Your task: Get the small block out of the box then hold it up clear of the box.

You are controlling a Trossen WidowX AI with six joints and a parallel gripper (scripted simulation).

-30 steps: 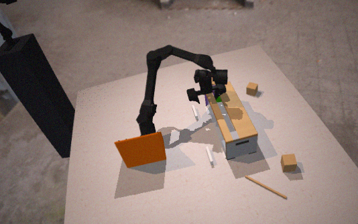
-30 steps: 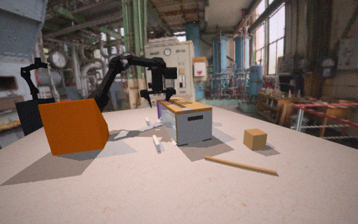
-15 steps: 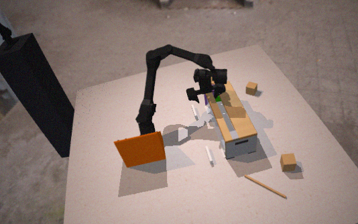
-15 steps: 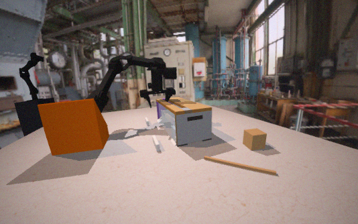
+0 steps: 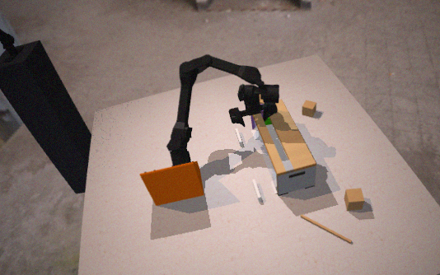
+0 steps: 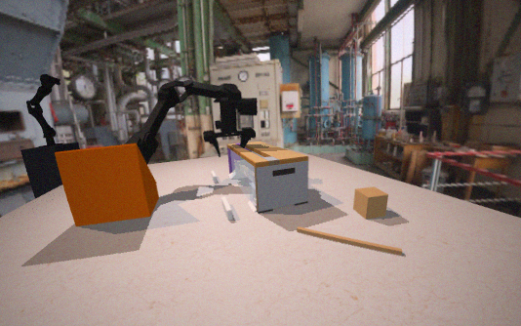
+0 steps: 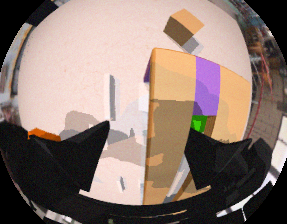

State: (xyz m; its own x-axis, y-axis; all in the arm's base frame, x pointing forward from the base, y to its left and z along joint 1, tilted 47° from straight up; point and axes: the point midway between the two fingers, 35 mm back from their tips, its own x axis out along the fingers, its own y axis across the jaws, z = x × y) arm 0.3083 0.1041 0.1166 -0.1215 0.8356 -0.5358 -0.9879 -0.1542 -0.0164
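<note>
Right now my gripper tip is 6 cm short of the green block and 2 cm to the right of it. The rest, counted from my gripper tip: box 12 cm to the right, 5 cm ahead, 3 cm below; then thin wooden stick 48 cm to the right, 18 cm ahead, 9 cm below.
</note>
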